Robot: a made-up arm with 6 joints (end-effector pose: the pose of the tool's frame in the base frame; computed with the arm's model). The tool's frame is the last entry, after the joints. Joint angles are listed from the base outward.
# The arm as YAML. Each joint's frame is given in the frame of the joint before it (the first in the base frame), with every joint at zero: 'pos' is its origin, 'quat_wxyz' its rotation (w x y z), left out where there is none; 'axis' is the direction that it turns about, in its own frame. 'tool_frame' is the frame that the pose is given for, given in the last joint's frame.
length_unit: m
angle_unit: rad
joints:
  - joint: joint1
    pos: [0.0, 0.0, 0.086]
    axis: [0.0, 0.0, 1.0]
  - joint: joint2
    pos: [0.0, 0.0, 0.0]
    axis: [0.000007, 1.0, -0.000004]
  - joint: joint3
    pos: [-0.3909, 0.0, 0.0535]
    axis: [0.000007, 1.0, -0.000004]
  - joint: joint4
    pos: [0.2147, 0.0, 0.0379]
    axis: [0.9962, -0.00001, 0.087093]
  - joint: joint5
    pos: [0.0, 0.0, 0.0]
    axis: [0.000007, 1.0, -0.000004]
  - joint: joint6
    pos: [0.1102, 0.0, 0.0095]
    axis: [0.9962, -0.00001, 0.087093]
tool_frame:
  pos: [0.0, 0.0, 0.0]
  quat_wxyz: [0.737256, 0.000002, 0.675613, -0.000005]
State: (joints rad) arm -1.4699 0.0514 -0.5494 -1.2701 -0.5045 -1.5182
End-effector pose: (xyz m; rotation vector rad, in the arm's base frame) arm 0.0361 0.1495 0.3621 1.0411 -0.4659 2.0811
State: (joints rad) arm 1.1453 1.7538 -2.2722 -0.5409 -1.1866 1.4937
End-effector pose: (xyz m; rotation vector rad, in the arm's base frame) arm 0.0657 0.2728 0.6958 -0.6442 -0.1652 2.3089
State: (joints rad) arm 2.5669 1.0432 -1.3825 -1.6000 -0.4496 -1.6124
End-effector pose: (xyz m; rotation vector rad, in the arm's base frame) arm -0.1357 0.0308 0.5978 0.1035 -1.2026 -0.3084
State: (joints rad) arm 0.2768 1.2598 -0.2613 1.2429 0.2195 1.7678
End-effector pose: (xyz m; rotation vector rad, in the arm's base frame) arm 0.1278 0.0601 0.2245 -2.7057 -0.6596 -0.8204
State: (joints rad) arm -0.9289 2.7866 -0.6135 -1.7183 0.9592 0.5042
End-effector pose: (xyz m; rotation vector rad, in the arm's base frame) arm 0.0929 -0.2740 -0.0884 0.5883 -2.0877 0.1732
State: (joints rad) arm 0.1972 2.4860 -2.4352 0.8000 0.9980 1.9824
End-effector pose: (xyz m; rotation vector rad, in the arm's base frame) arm 0.5959 0.1871 0.2463 -2.0879 -1.3128 -1.1670
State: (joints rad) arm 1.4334 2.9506 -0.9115 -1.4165 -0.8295 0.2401
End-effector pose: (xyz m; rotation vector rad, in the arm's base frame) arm -0.0367 0.3227 -0.1751 2.4506 -0.8905 -1.0656
